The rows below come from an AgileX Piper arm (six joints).
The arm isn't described. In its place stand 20 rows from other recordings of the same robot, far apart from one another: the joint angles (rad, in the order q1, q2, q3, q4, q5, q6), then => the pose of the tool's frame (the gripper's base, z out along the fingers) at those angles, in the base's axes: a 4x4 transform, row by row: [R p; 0 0 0 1], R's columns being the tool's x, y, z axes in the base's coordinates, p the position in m.
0.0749 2.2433 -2.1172 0.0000 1.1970 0.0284 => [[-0.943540 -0.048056 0.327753 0.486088], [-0.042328 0.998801 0.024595 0.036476], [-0.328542 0.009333 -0.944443 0.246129], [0 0 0 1]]
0.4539 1.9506 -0.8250 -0.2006 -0.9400 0.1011 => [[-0.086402 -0.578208 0.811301 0.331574], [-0.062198 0.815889 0.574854 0.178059], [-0.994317 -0.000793 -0.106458 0.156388], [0 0 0 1]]
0.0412 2.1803 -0.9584 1.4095 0.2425 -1.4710 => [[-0.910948 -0.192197 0.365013 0.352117], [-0.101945 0.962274 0.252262 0.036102], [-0.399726 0.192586 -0.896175 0.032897], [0 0 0 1]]
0.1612 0.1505 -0.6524 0.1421 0.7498 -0.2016 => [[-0.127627 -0.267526 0.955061 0.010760], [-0.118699 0.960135 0.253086 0.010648], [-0.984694 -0.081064 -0.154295 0.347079], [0 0 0 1]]
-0.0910 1.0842 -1.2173 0.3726 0.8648 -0.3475 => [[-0.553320 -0.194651 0.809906 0.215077], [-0.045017 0.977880 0.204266 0.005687], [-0.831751 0.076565 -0.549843 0.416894], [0 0 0 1]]
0.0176 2.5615 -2.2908 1.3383 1.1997 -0.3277 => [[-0.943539 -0.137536 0.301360 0.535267], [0.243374 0.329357 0.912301 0.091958], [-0.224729 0.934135 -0.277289 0.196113], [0 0 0 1]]
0.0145 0.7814 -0.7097 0.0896 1.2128 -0.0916 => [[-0.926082 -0.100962 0.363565 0.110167], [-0.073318 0.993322 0.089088 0.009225], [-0.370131 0.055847 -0.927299 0.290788], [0 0 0 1]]
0.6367 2.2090 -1.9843 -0.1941 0.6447 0.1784 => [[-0.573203 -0.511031 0.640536 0.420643], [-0.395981 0.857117 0.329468 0.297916], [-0.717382 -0.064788 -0.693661 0.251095], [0 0 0 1]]
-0.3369 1.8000 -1.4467 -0.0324 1.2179 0.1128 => [[-0.901604 0.426546 0.071891 0.336371], [0.423205 0.904215 -0.057389 -0.120746], [-0.089484 -0.021317 -0.995760 0.253900], [0 0 0 1]]
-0.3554 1.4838 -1.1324 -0.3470 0.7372 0.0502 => [[-0.853065 0.287137 0.435697 0.285016], [0.098735 0.908721 -0.405558 -0.127977], [-0.512378 -0.302949 -0.803549 0.290308], [0 0 0 1]]
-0.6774 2.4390 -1.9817 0.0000 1.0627 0.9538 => [[0.064653 0.992134 0.107189 0.385486], [0.994729 -0.055507 -0.086220 -0.310073], [-0.079592 0.112199 -0.990493 0.115680], [0 0 0 1]]
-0.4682 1.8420 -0.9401 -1.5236 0.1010 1.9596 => [[-0.375432 0.738096 0.560594 0.319522], [0.660942 0.637226 -0.396356 -0.171854], [-0.649774 0.221715 -0.727073 0.151229], [0 0 0 1]]
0.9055 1.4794 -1.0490 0.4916 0.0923 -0.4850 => [[-0.258216 -0.809224 0.527713 0.206176], [-0.321283 0.587076 0.743047 0.269183], [-0.911099 0.022322 -0.411582 0.306619], [0 0 0 1]]
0.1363 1.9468 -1.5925 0.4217 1.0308 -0.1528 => [[-0.956988 -0.164522 0.238971 0.405434], [-0.061487 0.919972 0.387133 0.087852], [-0.283538 0.355788 -0.890517 0.245480], [0 0 0 1]]
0.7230 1.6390 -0.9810 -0.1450 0.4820 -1.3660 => [[0.583836 -0.696262 0.417558 0.248435], [-0.811627 -0.513179 0.279121 0.211088], [0.019940 -0.501862 -0.864718 0.206442], [0 0 0 1]]
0.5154 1.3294 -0.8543 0.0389 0.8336 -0.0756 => [[-0.791667 -0.541050 0.283775 0.208911], [-0.505235 0.840930 0.193841 0.121353], [-0.343512 0.010085 -0.939094 0.246494], [0 0 0 1]]
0.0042 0.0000 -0.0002 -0.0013 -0.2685 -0.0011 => [[0.348444 -0.003703 0.937322 0.050768], [-0.000890 0.999990 0.004282 0.000245], [-0.937329 -0.002326 0.348437 0.237113], [0 0 0 1]]
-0.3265 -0.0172 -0.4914 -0.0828 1.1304 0.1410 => [[-0.438656 0.429499 0.789374 -0.011344], [0.259546 0.901512 -0.346284 -0.003347], [-0.860358 0.052980 -0.506929 0.269534], [0 0 0 1]]
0.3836 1.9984 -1.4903 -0.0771 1.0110 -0.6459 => [[-0.478518 -0.864509 0.153772 0.375739], [-0.875511 0.483127 -0.008321 0.145241], [-0.067098 -0.138611 -0.988071 0.191661], [0 0 0 1]]
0.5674 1.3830 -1.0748 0.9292 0.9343 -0.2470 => [[-0.911075 -0.408710 0.053831 0.202809], [-0.206620 0.565728 0.798286 0.198774], [-0.356721 0.716176 -0.599868 0.319543], [0 0 0 1]]
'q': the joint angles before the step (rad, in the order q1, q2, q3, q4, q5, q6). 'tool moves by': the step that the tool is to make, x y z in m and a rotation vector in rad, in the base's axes. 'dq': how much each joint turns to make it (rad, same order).
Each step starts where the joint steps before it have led.
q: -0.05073 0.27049 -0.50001 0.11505 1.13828 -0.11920
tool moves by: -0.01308 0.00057 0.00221 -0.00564 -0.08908 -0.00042
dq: -0.00008 -0.08925 0.00001 -0.00113 0.00000 -0.00008
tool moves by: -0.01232 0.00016 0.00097 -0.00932 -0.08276 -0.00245
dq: 0.00002 -0.08314 -0.00002 -0.00568 0.00003 0.00002
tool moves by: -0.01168 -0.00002 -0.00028 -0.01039 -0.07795 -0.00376
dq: 0.00002 -0.07922 0.00086 -0.00746 -0.00002 0.00003
